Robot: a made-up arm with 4 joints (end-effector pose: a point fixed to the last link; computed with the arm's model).
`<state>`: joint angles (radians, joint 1 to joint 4).
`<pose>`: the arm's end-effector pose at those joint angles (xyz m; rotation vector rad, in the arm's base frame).
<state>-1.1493 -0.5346 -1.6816 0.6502</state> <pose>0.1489 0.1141 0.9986 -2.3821 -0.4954 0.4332</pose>
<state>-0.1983 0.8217 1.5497 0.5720</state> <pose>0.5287 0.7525 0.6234 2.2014 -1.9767 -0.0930</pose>
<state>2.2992 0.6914 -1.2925 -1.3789</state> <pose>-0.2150 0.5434 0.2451 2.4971 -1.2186 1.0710</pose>
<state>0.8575 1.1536 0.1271 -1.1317</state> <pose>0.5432 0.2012 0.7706 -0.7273 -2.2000 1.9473</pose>
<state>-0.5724 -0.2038 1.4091 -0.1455</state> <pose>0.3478 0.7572 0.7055 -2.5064 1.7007 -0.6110</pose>
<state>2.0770 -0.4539 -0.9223 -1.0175</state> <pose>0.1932 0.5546 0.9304 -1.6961 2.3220 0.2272</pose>
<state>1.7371 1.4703 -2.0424 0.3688</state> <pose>0.1938 0.4001 0.2378 1.0098 -0.5462 2.8304</pose>
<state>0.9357 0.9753 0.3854 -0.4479</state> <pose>0.1856 0.2422 0.9949 1.8420 1.6091 -1.8084</pose>
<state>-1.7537 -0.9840 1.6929 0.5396</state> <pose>0.8339 0.0572 0.8386 -0.1817 -1.8559 1.9296</pose>
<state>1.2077 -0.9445 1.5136 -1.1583</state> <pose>-0.2991 -0.1123 0.4516 -2.4470 -1.5344 -0.9420</pose>
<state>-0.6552 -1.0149 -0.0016 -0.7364</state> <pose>-0.1265 0.1867 0.6705 2.4643 0.6445 0.4270</pose>
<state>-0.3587 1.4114 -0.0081 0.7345</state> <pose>0.6171 0.3564 0.8289 -1.4766 1.0614 1.5803</pose>
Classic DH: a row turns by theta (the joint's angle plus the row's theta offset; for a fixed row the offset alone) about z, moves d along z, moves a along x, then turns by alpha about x. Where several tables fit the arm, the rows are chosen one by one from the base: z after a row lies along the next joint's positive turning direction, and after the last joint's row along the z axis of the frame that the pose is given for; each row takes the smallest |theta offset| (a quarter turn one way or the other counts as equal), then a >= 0, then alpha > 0; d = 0 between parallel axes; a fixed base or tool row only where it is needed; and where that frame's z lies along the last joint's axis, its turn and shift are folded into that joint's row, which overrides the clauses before.
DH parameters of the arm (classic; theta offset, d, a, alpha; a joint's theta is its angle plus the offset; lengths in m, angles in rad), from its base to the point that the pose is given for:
base (fixed): 0.6882 0 0.2551 0
joint 1: -0.6882 0.617 0.003 -1.5708
joint 2: 0.2752 0.2231 0.0982 -1.7918
joint 3: 0.9402 -0.1579 0.1374 0.6879
joint 4: 0.9984 -0.6995 0.1582 -0.7013
tool (fixed): -2.3493 0.5487 0 0

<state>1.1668 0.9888 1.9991 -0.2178</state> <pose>-0.4222 0.4755 0.6245 2.3518 0.2036 -0.1565</pose>
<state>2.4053 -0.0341 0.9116 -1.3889</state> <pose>0.4402 -0.0310 0.9664 -0.1504 2.6053 0.1854</pose>
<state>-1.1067 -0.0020 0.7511 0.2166</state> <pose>0.5014 0.5546 0.8406 -2.1038 1.8437 -0.4066</pose>
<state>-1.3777 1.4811 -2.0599 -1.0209</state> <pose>0.5258 0.2110 -0.0306 -0.5811 -1.4204 -1.2619</pose>
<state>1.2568 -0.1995 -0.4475 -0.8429</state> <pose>0.4768 0.1860 0.8581 0.2257 2.9819 -0.3079</pose>
